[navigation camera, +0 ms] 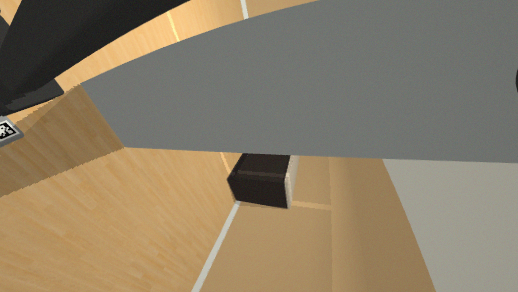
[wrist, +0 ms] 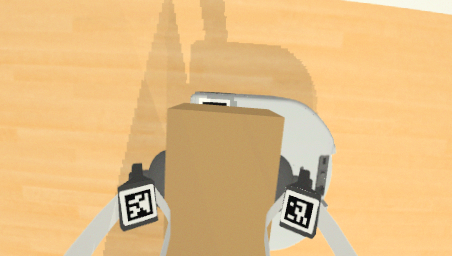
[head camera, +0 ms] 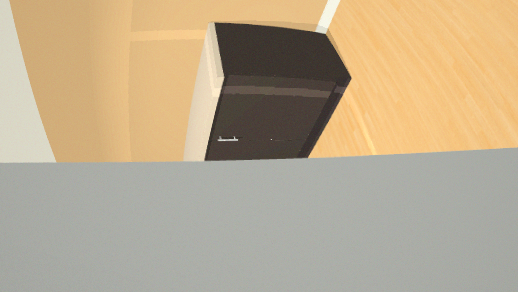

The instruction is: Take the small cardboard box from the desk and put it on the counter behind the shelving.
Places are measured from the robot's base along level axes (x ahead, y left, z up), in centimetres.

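Where they show: gripper, fingertip midpoint: (wrist: pixel 221 171).
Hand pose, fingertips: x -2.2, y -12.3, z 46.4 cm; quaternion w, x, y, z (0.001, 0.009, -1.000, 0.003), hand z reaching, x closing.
After its pixels a point has its place.
The small cardboard box (wrist: pixel 223 150) {x -2.3, y -15.2, z 51.3 cm} is brown and stands between the two fingers in the wrist view, with a pad against each side. My gripper (wrist: pixel 221 171) {x -2.2, y -12.3, z 46.4 cm} is shut on it, above the wood floor. The lower end of the box runs out of that view. A large plain grey surface (head camera: pixel 250 225) {x 25.0, y 52.3, z 115.2 cm} (navigation camera: pixel 300 85) {x 10.8, y 52.5, z 120.0 cm}, which looks like the shelving, fills the lower part of the head view and the upper part of the navigation view. Beyond its edge stands a dark block with a pale side (head camera: pixel 270 50) {x 175.5, y 132.6, z 53.4 cm} (navigation camera: pixel 260 192) {x 175.9, y 132.6, z 49.8 cm}, which may be the counter. The desk does not show.
My light grey base (wrist: pixel 307 127) {x -18.9, y -11.5, z 16.0 cm} is on the wood floor (wrist: pixel 75 100) {x 38.0, y -13.0, z 0.0 cm} below the box. Dark parts of my own body (navigation camera: pixel 75 40) {x -5.0, y 11.9, z 110.4 cm} cross the upper left of the navigation view. A white strip (navigation camera: pixel 217 245) {x 206.5, y 58.2, z 5.0 cm} borders the wood floor. A pale wall (head camera: pixel 22 110) {x 181.0, y 188.1, z 243.8 cm} stands at the head view's left.
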